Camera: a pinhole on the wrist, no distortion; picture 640 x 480 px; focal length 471.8 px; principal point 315.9 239.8 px. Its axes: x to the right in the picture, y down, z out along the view. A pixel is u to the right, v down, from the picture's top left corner.
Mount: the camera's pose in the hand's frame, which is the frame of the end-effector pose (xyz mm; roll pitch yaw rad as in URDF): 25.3 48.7 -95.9 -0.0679 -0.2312 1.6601
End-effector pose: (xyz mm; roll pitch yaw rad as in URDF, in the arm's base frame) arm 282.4 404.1 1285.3 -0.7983 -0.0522 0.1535
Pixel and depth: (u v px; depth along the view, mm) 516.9 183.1 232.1
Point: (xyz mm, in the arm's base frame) 286.6 581.6 1328.3
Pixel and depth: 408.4 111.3 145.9
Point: 326.0 482.6 1294.1
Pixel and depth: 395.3 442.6 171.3
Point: 211.9 467.6 1310.3
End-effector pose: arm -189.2 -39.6 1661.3 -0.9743 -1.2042 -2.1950
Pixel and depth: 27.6 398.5 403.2
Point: 57.1 259.4 1694.8
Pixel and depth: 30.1 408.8 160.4
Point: -150.0 50.8 1665.0
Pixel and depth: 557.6 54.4 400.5
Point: 123.8 -260.3 1818.3
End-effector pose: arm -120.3 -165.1 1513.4 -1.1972 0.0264 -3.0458
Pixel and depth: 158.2 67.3 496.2
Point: -300.3 -440.3 1839.4
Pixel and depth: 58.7 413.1 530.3
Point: 52.4 -330.9 1986.1
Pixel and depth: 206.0 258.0 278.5
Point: -119.5 -284.4 1645.8
